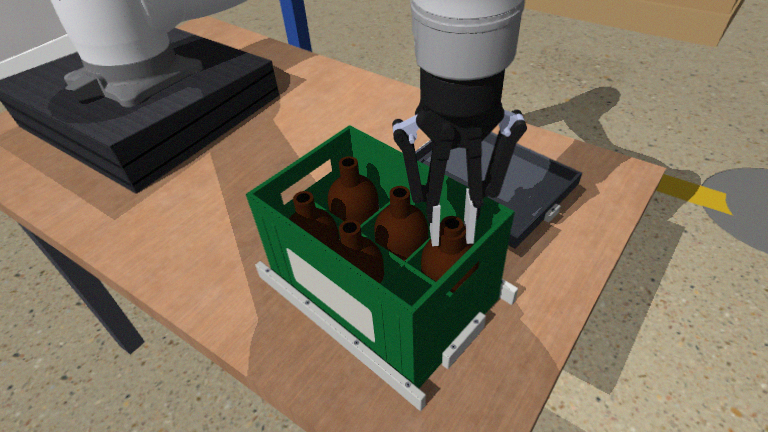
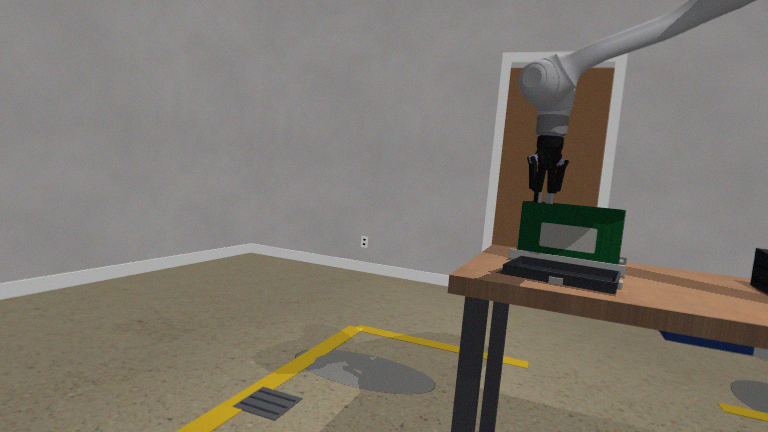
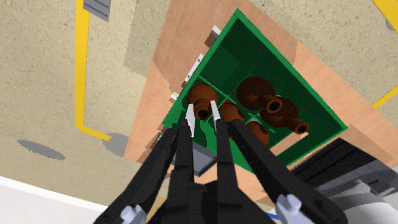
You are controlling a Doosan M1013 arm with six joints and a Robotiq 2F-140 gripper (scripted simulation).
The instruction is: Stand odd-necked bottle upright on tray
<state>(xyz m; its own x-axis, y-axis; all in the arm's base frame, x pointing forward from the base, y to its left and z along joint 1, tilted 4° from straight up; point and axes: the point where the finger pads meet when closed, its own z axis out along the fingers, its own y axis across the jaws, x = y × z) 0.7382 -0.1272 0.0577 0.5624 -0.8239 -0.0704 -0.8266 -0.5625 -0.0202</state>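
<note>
My hand is 90 mm past the crate, 20 mm to the left of it and 90 mm above it. From my hand the other things lie so: grey tray (60 mm behind, 260 mm to the left, 160 mm below).
</note>
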